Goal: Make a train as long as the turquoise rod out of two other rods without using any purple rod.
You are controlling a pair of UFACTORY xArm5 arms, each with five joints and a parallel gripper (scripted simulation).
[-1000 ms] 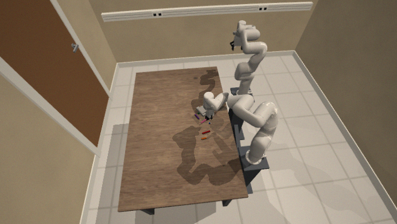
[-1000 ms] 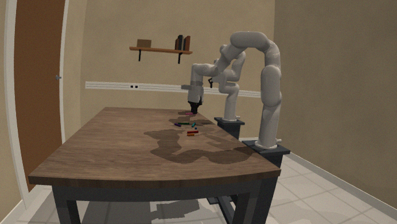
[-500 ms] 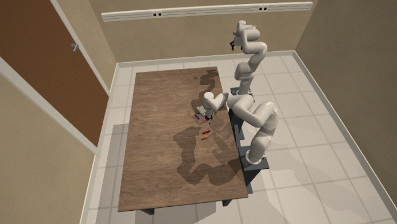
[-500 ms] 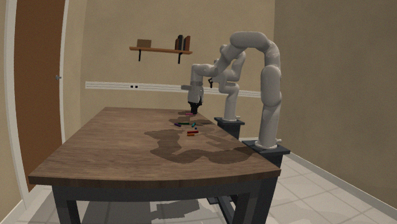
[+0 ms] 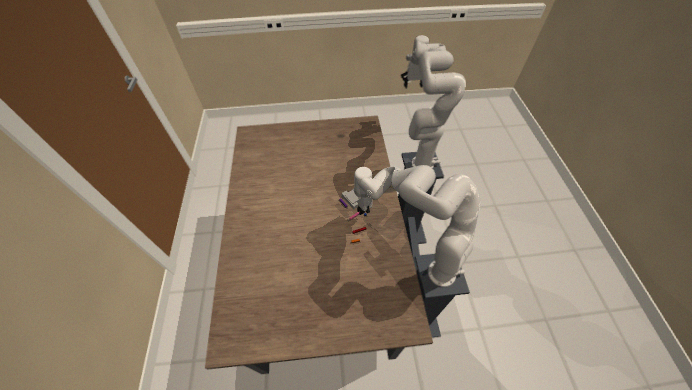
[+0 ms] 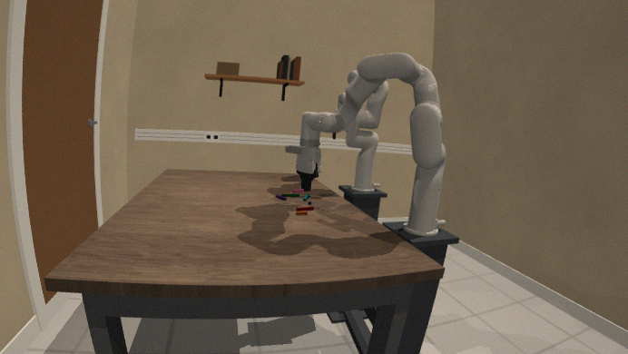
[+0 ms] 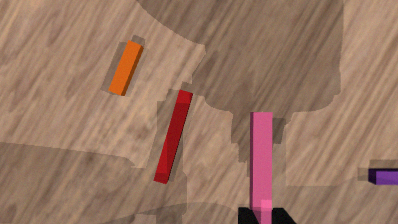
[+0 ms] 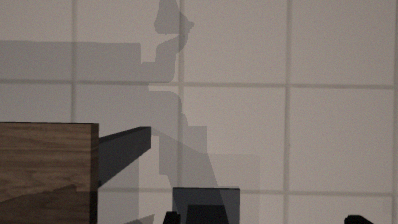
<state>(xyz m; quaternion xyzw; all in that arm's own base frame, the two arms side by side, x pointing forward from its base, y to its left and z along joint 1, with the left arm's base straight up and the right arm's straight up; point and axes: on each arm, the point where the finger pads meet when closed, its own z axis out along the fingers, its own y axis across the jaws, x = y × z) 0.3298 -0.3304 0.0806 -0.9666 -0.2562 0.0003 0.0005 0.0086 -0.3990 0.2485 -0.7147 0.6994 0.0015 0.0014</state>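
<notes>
Right now my left hand is 2 cm past the blue rod, 2 cm to the left of it and 8 cm above it. From my left hand the other things lie so: turquoise rod: 2 cm behind, 12 cm to the right, 8 cm below; pink rod: 2 cm ahead, 1 cm to the left, 2 cm below; red rod: 1 cm ahead, 7 cm to the left, 8 cm below.
</notes>
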